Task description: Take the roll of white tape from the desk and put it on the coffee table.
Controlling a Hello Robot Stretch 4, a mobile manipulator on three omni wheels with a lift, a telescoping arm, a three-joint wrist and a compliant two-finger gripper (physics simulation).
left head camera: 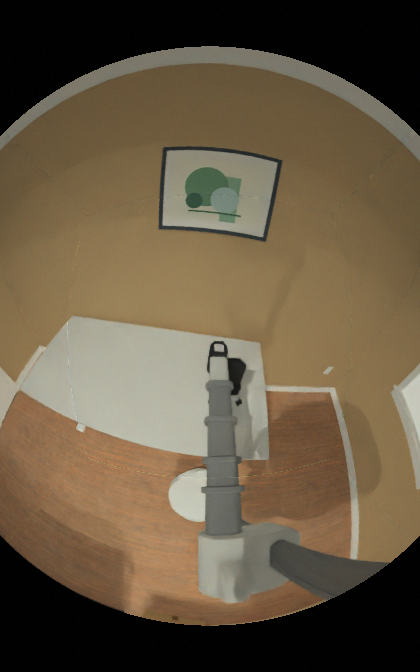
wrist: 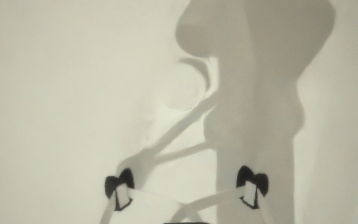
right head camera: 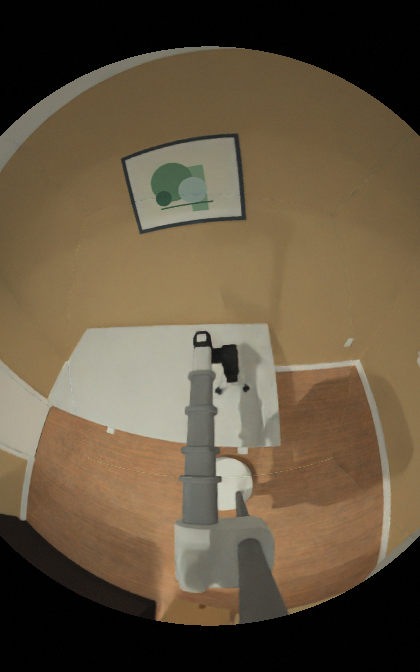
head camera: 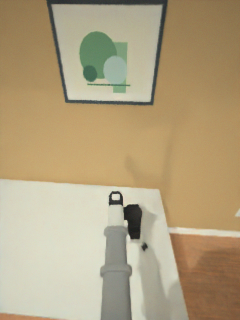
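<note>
The roll of white tape shows faintly in the wrist view, a pale round shape with a curved shadow at its upper right. It lies on the white desk, above and apart from the fingertips in that picture. My gripper is open with its black tips wide apart, empty, over the right part of the desk. In the head view the arm hides part of it. I cannot make out the tape in the head views. The coffee table does not show in these views.
The arm reaches across the desk. A round white seat stands at the desk's front edge, partly behind the arm. The wall stands behind the desk. A dark surface shows at lower left.
</note>
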